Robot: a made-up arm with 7 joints. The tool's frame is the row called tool.
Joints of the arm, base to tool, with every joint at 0 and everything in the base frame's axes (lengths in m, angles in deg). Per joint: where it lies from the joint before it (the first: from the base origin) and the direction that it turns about. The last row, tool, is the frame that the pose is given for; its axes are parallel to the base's.
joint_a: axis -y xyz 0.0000 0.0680 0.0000
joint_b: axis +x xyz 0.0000 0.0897 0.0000
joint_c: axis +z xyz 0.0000 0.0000 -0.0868
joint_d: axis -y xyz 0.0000 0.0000 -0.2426
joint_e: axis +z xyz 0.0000 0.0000 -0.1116
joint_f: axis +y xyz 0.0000 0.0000 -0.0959
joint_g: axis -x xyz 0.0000 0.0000 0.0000
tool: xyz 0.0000 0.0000 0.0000
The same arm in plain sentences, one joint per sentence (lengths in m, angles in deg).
The arm has seven revolute joints in a row. What follows holds with every joint at zero, and every direction is one of the base frame's.
Joint 1 sits 0.0680 m along +y from the base frame's origin and rotates about -y.
Joint 2 sits 0.0897 m along +y from joint 1 and rotates about +x.
Joint 3 sits 0.0868 m along -z from joint 2 and rotates about +z.
Joint 4 sits 0.2426 m along -z from joint 3 and rotates about -y.
Joint 5 sits 0.1116 m along -z from joint 4 and rotates about +z.
Joint 6 sits 0.0959 m along -z from joint 5 and rotates about +y.
Joint 7 sits at the same point as joint 6 and rotates about -x.
The tool frame, which is the frame that the pose is given for, sits at the same point as joint 7; its axes are parallel to the base frame's.

